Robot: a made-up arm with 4 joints.
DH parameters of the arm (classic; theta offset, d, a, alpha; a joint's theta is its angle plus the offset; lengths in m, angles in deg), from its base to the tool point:
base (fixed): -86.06 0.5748 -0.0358 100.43
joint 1: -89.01 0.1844 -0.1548 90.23
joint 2: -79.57 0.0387 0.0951 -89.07
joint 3: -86.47 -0.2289 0.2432 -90
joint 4: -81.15 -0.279 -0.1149 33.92
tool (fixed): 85.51 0.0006 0 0
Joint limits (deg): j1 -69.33..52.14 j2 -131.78..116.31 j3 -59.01..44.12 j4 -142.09..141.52
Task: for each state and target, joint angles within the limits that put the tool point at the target. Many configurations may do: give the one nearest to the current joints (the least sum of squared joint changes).
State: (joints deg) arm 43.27 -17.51 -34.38 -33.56
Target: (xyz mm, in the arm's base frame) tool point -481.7 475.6 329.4
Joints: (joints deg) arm 52.14 -54.93 5.54 -63.34
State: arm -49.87 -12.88 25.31 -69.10
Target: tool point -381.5 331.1 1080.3
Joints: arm -17.35 -30.77 27.39 -63.42
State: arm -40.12 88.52 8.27 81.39
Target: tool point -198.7 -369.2 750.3
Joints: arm -69.33 36.97 -25.96 100.29
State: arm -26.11 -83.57 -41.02 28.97
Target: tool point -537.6 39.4 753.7
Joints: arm -32.95 -55.79 -1.19 67.32
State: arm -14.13 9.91 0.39 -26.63
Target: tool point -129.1 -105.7 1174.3
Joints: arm -56.21 11.17 31.74 -32.28
